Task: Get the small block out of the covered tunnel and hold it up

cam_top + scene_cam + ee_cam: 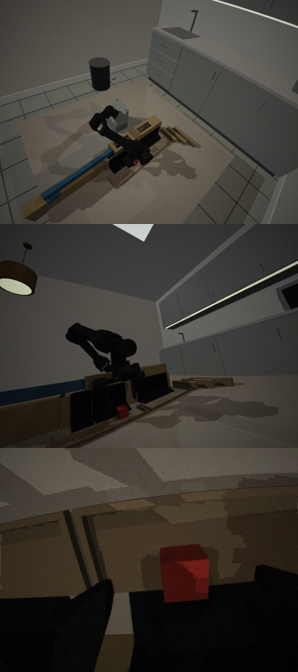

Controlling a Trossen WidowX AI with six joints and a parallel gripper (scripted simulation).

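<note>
The red block is 3 cm below my gripper tip and 1 cm behind it. The rest, counted from my gripper tip: tan tunnel (12 cm to the right, 11 cm behind, 2 cm above).
</note>
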